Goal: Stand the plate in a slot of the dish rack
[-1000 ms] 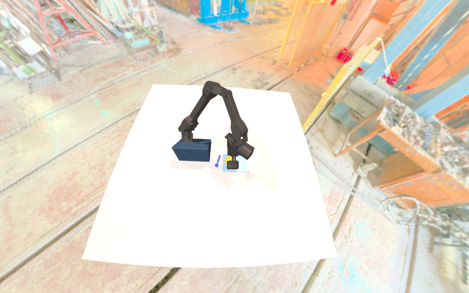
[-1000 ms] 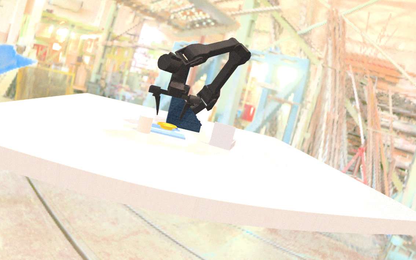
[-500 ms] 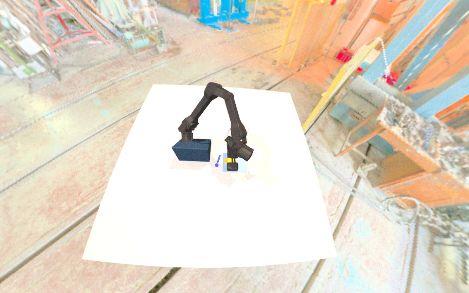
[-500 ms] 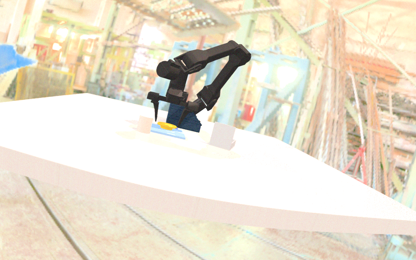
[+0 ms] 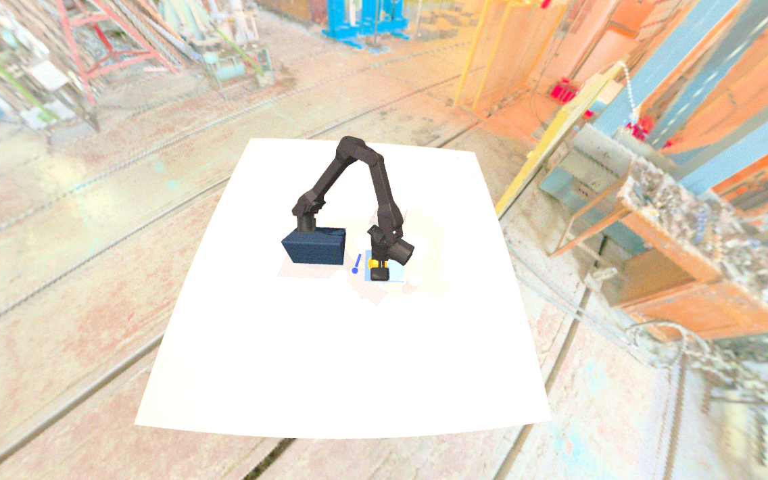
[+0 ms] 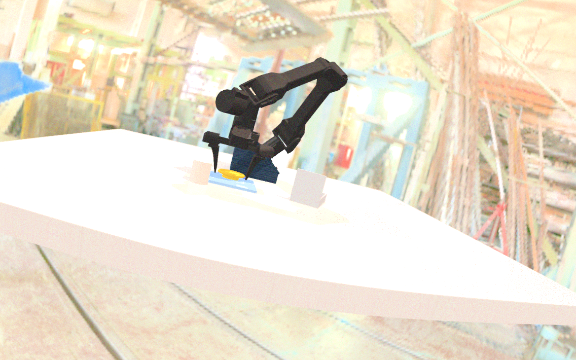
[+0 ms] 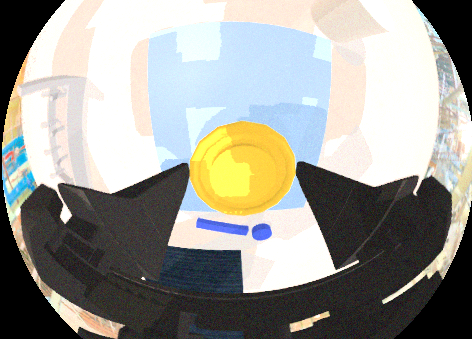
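The light blue mat lies 30 mm ahead of my gripper tip and 10 mm below it. Also, from my gripper tip: small blue utensil (80 mm behind, 10 mm to the left, 10 mm below); then yellow plate (10 mm above); then pale cylinder (120 mm ahead, 90 mm to the right, 10 mm above).
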